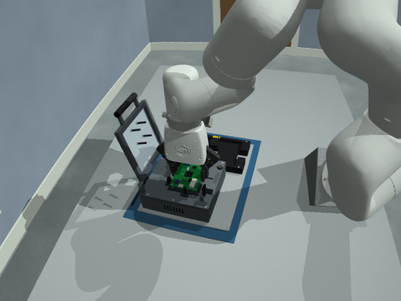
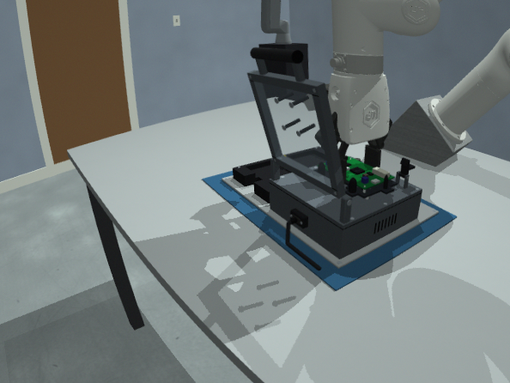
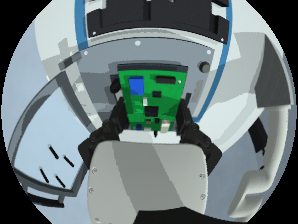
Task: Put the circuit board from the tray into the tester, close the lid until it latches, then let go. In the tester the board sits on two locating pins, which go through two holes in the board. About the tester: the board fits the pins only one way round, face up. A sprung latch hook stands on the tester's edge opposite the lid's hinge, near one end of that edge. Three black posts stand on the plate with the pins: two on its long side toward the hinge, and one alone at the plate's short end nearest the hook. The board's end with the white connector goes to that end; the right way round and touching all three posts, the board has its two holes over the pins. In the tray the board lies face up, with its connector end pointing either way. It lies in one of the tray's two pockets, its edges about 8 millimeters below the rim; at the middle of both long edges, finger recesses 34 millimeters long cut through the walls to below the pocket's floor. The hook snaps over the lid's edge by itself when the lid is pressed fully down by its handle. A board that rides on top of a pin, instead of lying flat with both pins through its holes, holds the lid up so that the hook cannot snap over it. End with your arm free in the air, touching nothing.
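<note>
The green circuit board lies right at my hand. The rest, counted from my hand: pin plate 1 cm below, 1 cm ahead; lid 12 cm ahead, 10 cm above, 3 cm to the right; latch hook 7 cm to the left, 5 cm behind, 1 cm above.
</note>
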